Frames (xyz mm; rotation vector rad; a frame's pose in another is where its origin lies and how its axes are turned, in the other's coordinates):
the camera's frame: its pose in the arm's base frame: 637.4 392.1 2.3 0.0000 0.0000 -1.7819
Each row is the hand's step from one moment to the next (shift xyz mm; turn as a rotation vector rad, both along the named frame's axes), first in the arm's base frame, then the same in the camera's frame.
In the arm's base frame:
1: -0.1 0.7 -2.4 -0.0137 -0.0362 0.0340
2: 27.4 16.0 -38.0 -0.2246 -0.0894 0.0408
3: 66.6 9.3 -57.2 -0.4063 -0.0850 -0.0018
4: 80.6 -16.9 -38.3 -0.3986 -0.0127 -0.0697
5: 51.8 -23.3 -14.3 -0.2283 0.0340 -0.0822
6: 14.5 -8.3 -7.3 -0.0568 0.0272 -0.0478
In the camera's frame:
1: -0.7 -0.2 -2.4 0.0383 -0.0058 0.0340
2: -21.4 23.4 -38.0 0.1345 -0.2009 0.0408
3: -23.0 63.2 -57.2 0.1682 -0.3795 -0.0018
4: -0.4 82.4 -38.3 0.0959 -0.3871 -0.0697
5: 11.9 55.5 -14.3 0.0146 -0.2304 -0.0822
6: 5.1 15.9 -7.3 -0.0147 -0.0612 -0.0478

